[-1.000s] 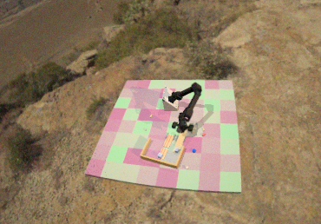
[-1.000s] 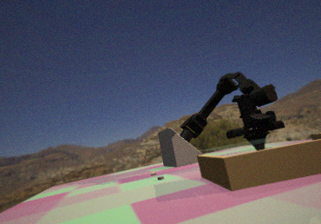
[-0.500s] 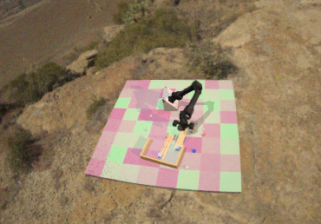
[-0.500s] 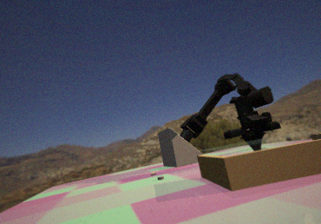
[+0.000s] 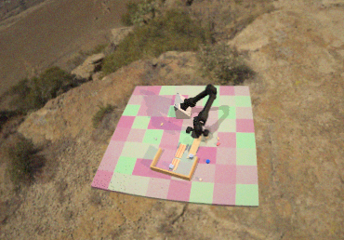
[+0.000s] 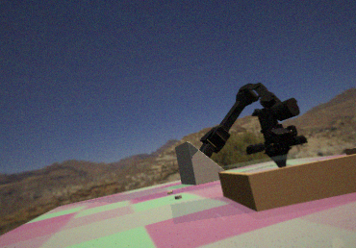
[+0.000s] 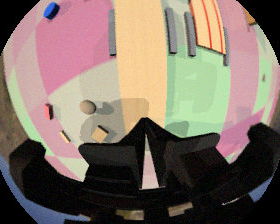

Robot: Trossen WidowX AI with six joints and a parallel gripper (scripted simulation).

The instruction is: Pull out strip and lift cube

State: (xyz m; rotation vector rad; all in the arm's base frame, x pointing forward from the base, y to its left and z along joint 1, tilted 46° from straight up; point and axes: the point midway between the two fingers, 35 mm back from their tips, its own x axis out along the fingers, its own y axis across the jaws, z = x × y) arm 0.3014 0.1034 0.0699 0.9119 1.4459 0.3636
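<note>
The tan strip lies 9 cm ahead of my gripper tip and 3 cm to the right of it. Also, from my gripper tip: blue piece (24 cm ahead, 7 cm to the left).
</note>
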